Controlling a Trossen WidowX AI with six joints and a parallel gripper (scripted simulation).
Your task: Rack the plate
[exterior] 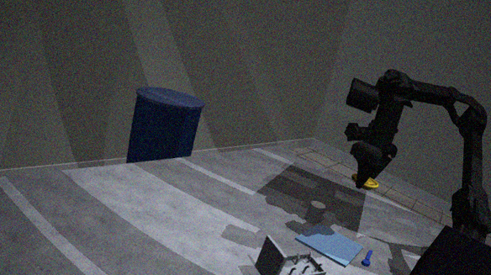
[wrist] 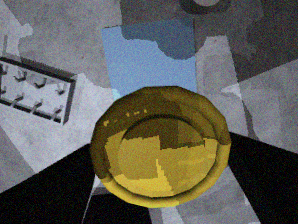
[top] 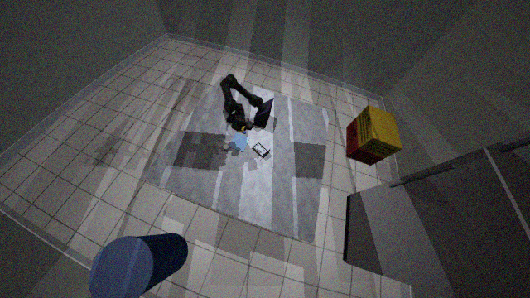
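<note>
The grey dish rack is 18 cm to the left of my gripper tip, 15 cm below it and 2 cm ahead of it. From my gripper tip the other things lie so: yellow plate 1 cm above; blue utensil 17 cm below, 9 cm behind, 2 cm to the right; blue mat 18 cm below, 1 cm to the right, 1 cm ahead.
</note>
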